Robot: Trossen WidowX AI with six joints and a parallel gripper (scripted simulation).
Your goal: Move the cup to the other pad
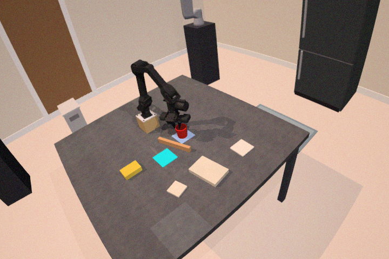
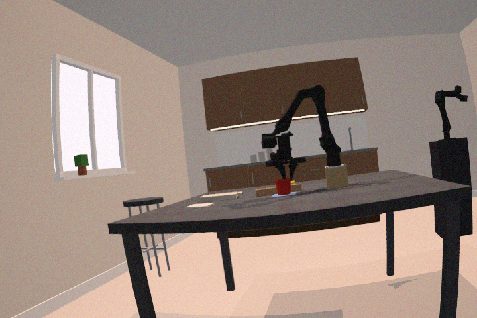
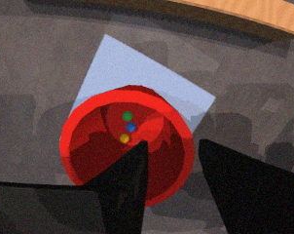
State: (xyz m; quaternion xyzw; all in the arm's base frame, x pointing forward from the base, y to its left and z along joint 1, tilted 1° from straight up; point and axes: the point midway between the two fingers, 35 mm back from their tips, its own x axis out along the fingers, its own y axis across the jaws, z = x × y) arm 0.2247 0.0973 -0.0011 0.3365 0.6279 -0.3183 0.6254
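My gripper tip is 30 mm above the red cup, 20 mm short of it and 10 mm to the right of it. The rest, counted from my gripper tip: wooden bar (80 mm to the right, 60 mm below, 60 mm ahead); then cyan pad (170 mm to the right, 110 mm ahead, 70 mm below); then pale blue pad (70 mm below, 20 mm to the left, 20 mm ahead).
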